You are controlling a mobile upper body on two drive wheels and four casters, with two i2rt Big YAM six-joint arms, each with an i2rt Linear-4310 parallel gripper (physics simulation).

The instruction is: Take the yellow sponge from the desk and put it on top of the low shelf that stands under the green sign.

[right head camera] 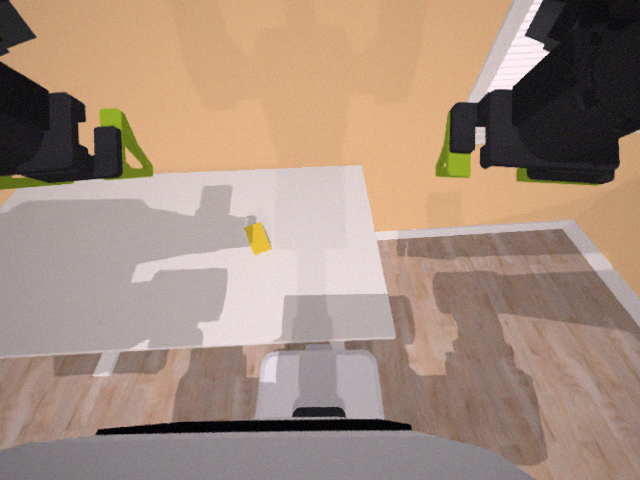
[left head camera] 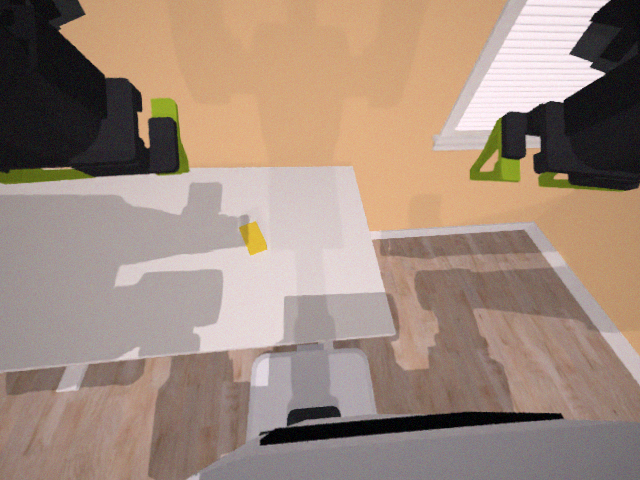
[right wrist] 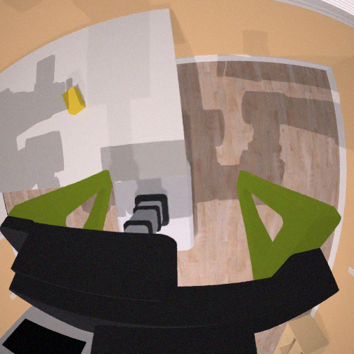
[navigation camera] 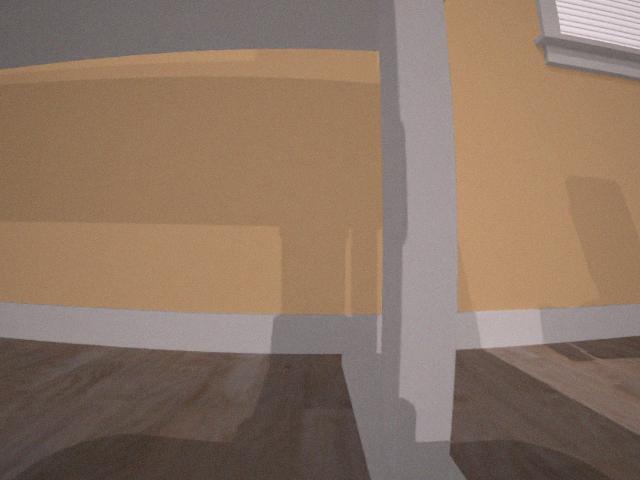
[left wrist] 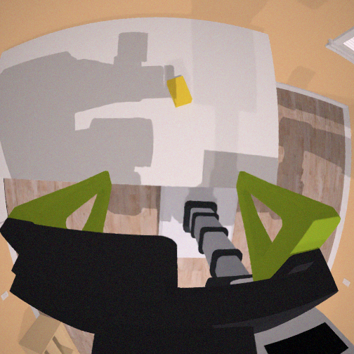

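The yellow sponge lies flat on the white desk, in from its right end, partly in an arm's shadow. My left gripper is open and empty, high above the desk; in both head cameras it is at the upper left. My right gripper is open and empty, at the upper right in both head cameras, beyond the desk's right end. The low shelf and the green sign do not show in these views.
The robot's white base reaches the desk's front edge. A desk leg stands close ahead in the navigation camera. An orange wall runs behind the desk, with a blinds-covered window at the right. Wooden floor lies right of the desk.
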